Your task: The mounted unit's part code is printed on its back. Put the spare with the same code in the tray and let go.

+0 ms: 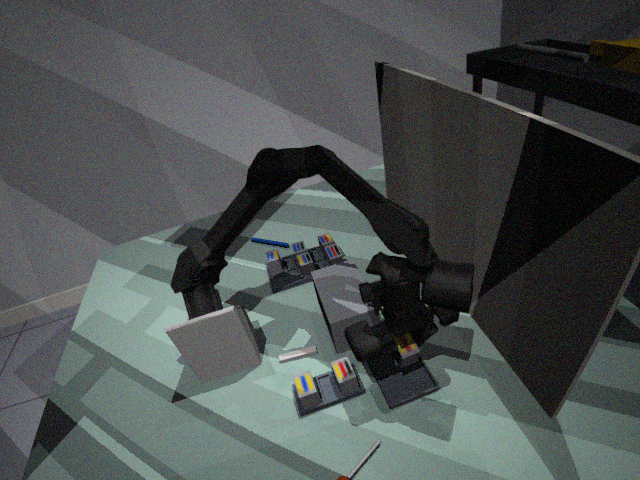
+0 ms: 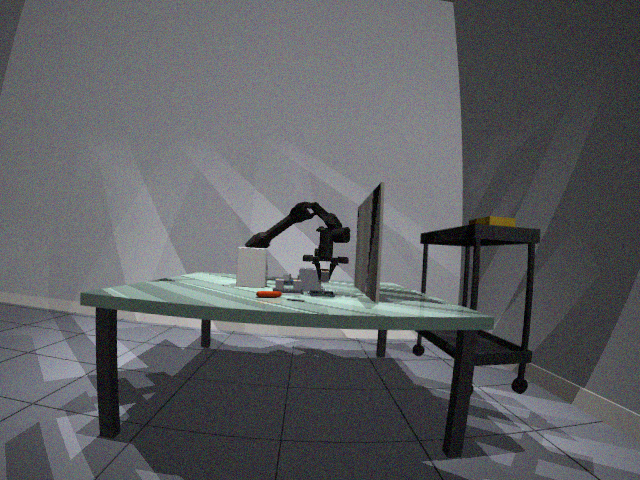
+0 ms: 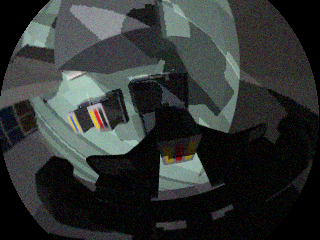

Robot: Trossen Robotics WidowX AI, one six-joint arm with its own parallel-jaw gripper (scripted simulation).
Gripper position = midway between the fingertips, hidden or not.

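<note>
The gripper (image 1: pixel 403 353), (image 3: pixel 171 126) appears in the scene together with a dark flat tray (image 1: pixel 399 385), (image 3: pixel 153 92). A tall dark panel (image 1: pixel 539 209), (image 2: pixel 370 213) is visible too, as are a dark holder (image 1: pixel 326 385) and a mounted unit (image 1: pixel 337 288).
</note>
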